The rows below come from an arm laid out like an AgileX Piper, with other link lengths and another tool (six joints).
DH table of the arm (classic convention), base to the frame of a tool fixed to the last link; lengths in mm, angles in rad. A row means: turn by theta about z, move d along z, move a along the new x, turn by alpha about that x. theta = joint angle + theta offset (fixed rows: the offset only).
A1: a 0  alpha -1.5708  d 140.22  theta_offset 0
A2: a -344.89  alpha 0  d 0  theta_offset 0.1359
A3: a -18.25  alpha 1.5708  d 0  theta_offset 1.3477
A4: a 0  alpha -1.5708  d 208.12  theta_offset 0
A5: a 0  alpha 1.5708  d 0  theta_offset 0
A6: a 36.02  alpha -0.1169  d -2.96  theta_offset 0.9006
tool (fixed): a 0  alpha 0  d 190.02  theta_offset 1.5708
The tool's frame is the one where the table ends.
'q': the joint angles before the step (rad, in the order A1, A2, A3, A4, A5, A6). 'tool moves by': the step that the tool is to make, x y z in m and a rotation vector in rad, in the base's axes. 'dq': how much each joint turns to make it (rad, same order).
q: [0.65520, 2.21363, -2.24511, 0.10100, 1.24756, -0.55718]
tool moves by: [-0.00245, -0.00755, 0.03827, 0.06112, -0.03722, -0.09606]
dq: [-0.00675, -0.07518, 0.00001, -0.01926, 0.00000, 0.09771]
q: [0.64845, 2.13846, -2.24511, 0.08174, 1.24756, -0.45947]
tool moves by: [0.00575, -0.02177, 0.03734, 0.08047, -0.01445, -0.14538]
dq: [-0.04624, -0.07703, 0.00942, -0.00386, -0.00001, 0.11575]
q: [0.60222, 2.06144, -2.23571, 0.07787, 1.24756, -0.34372]
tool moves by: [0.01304, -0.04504, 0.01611, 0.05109, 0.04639, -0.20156]
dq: [-0.09905, -0.07482, 0.07838, 0.00000, -0.00001, 0.12324]
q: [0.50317, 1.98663, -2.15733, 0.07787, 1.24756, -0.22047]
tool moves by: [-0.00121, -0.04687, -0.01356, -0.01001, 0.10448, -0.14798]
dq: [-0.09537, -0.06545, 0.15885, 0.00515, 0.00000, 0.06269]
